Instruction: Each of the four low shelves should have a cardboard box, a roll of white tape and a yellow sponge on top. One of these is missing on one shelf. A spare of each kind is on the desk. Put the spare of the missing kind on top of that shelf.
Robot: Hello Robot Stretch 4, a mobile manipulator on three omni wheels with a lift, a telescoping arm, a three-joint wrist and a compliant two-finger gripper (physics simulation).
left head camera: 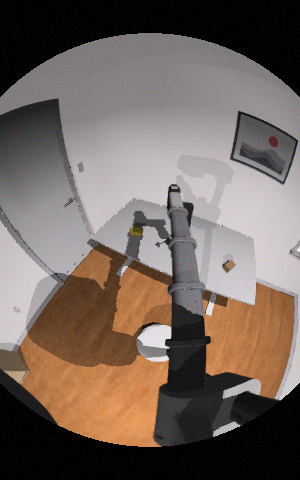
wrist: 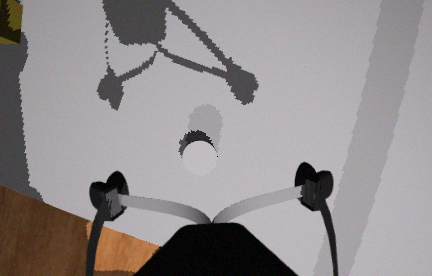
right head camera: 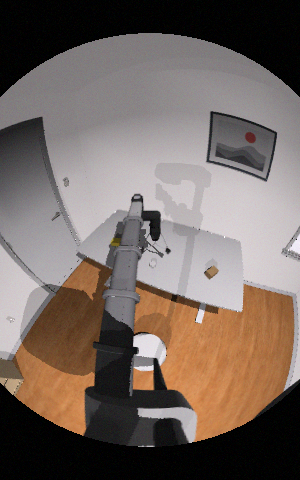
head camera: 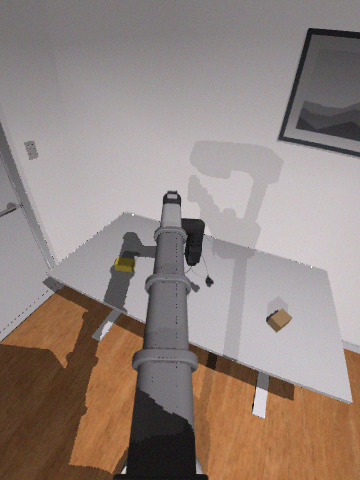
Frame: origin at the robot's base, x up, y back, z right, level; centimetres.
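Where they show: gripper, fingertip midpoint: (wrist: 211, 183) (right head camera: 154, 252); robot's base, origin of the base link: (left head camera: 156, 341) (right head camera: 145, 350).
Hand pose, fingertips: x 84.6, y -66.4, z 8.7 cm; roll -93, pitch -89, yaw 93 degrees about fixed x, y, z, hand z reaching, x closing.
Observation:
Each offset is from my fingertips to the top centre of the thing. "spot": to the spot under its first point. Level surfaces: height alone.
The white tape roll {dx -12.9, dy -0.7, dz -1.7 cm} (right head camera: 153, 262) (wrist: 200, 158) stands on the white desk {dx -15.3 cm} (head camera: 300, 360) (left head camera: 240, 285) (right head camera: 225, 290) (wrist: 280, 125); the arm hides it in the head and left head views. My gripper (wrist: 211, 183) points down above the desk, open and empty. In the wrist view the roll shows between and a little beyond the fingertips, apart from them. The yellow sponge {dx -10.8, dy -23.8, dz -33.8 cm} (head camera: 125, 264) (left head camera: 136, 231) (right head camera: 115, 242) (wrist: 10, 22) lies on the desk's left part. The small cardboard box {dx -10.3, dy +9.9, dz +43.5 cm} (head camera: 279, 320) (left head camera: 229, 266) (right head camera: 211, 272) lies on its right part. The tops of the low shelves do not show clearly.
Part of a beige piece of furniture (left head camera: 14, 372) (right head camera: 9, 377) shows at the lower left. A wall with a framed picture (left head camera: 265, 147) (right head camera: 242, 145) rises behind the desk. A door {spot: dx +62.2, dy -28.6, dz -127.5 cm} (left head camera: 30, 165) (right head camera: 25, 185) is at the left. A white round surface (left head camera: 155, 345) (right head camera: 150, 350) shows low beside the arm.

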